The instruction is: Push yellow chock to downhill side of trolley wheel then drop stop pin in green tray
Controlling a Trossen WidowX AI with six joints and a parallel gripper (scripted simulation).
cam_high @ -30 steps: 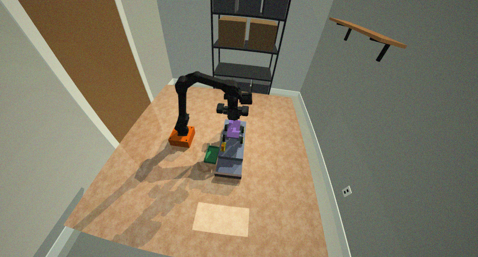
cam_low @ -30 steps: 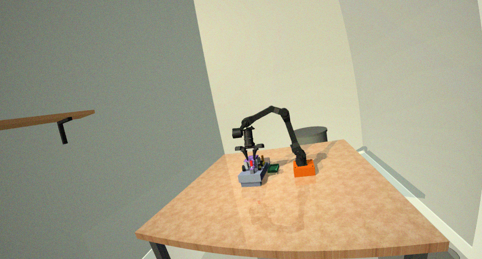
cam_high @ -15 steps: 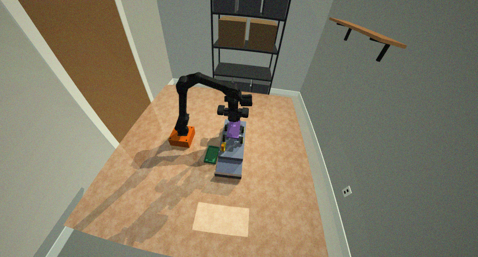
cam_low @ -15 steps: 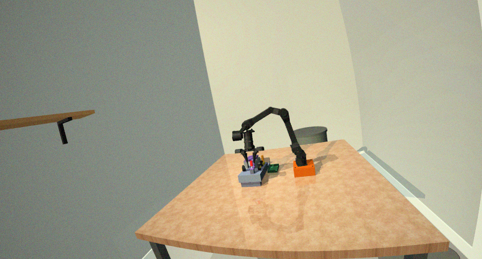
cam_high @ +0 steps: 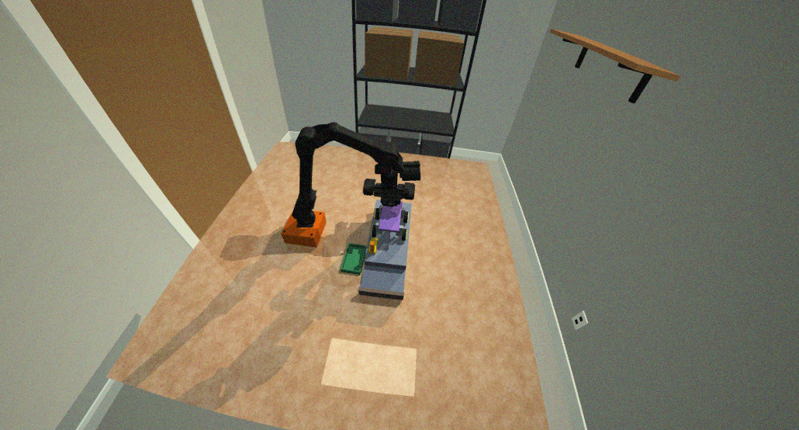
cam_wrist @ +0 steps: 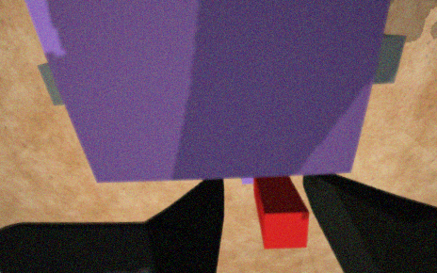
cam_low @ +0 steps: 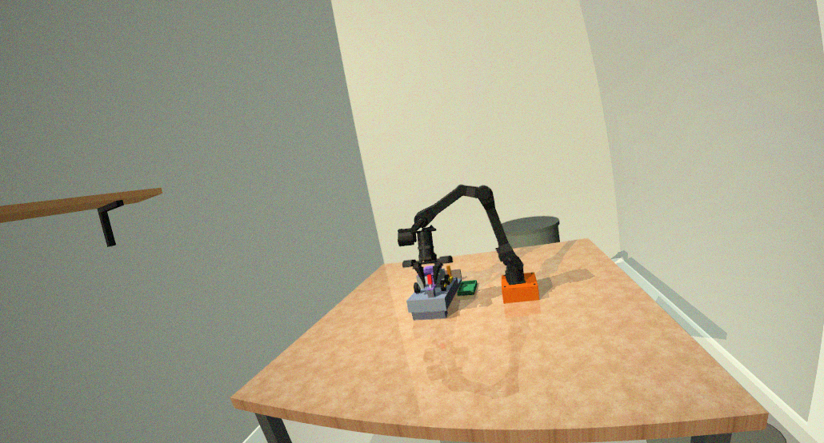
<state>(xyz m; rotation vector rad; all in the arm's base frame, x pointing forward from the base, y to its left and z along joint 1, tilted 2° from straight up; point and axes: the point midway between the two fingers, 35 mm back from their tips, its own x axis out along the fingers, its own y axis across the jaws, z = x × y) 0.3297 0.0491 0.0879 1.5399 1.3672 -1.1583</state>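
Now: the red-headed stop pin right at my gripper tip. Also, from my gripper tip: yellow chock 6 cm behind, 18 cm to the right, 5 cm below; then purple trolley 9 cm to the right, 2 cm below; then grey ramp 10 cm to the right, 8 cm below.
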